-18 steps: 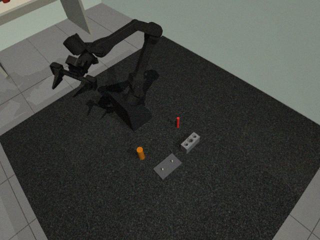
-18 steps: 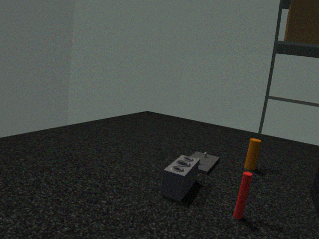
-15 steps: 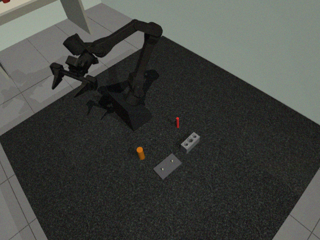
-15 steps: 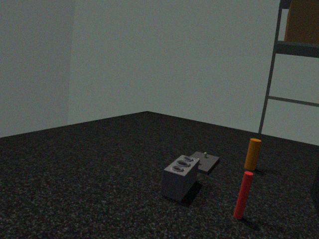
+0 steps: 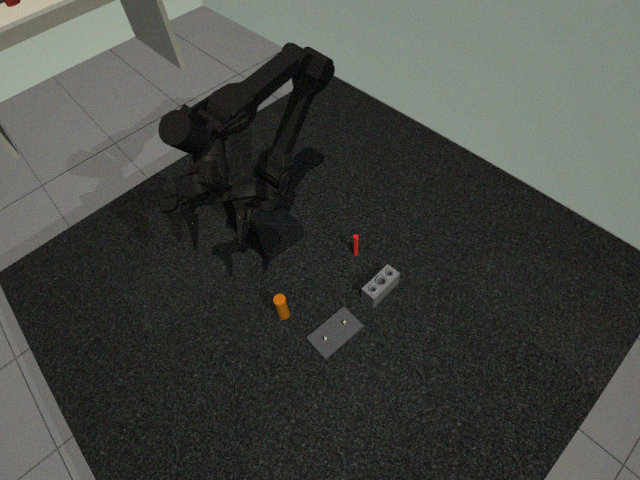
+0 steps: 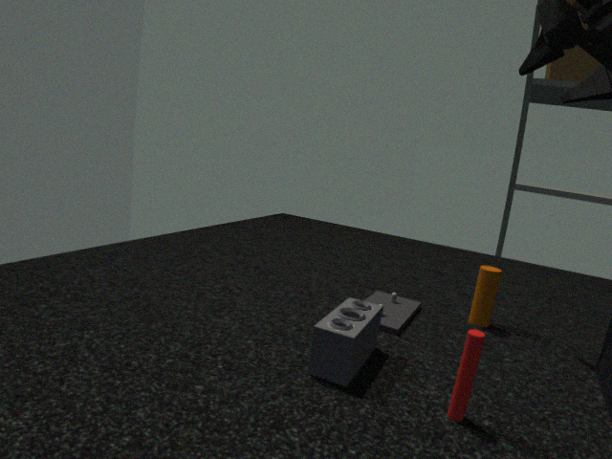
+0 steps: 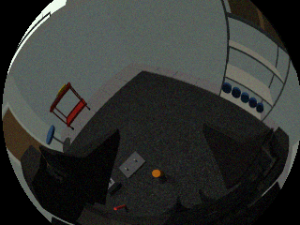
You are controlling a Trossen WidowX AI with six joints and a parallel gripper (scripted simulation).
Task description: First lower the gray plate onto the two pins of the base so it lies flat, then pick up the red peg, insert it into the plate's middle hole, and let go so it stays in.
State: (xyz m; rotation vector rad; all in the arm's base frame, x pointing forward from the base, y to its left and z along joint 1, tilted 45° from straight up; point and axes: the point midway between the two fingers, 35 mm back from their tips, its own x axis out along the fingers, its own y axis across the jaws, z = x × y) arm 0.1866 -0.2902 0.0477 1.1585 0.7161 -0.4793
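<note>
Now: gripper tip 30 cm above the gray plate, 29 cm to the right of it and 13 cm short of it. The rest, counted from my gripper tip: orange cylinder (30 cm below, 7 cm to the left, 2 cm ahead); red peg (32 cm to the left, 30 cm below, 1 cm ahead); gray base (33 cm below, 14 cm ahead, 13 cm to the left).
</note>
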